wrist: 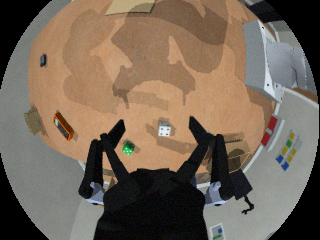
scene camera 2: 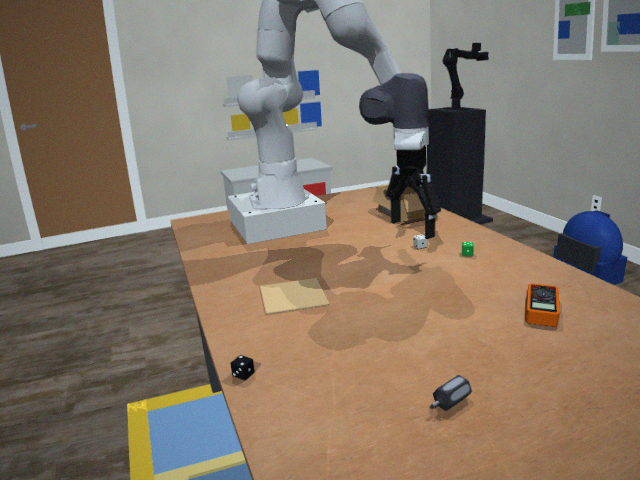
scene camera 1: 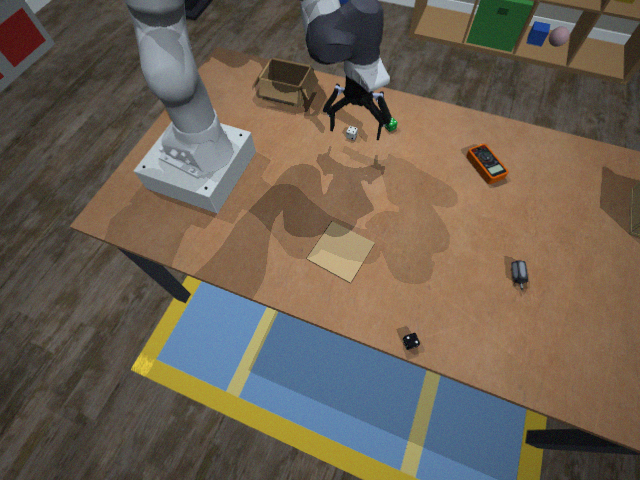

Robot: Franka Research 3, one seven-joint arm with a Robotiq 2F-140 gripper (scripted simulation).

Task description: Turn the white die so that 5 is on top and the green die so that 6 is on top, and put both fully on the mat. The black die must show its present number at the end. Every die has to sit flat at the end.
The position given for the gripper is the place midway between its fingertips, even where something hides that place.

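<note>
Gripper (scene camera 2: 412,229), (wrist: 156,123), (scene camera 1: 355,132) visible. Tan mat (scene camera 1: 340,251), (scene camera 2: 303,294). Cardboard box (scene camera 1: 289,72), (scene camera 2: 414,209). Grey cylinder-like part (scene camera 2: 455,390).
</note>
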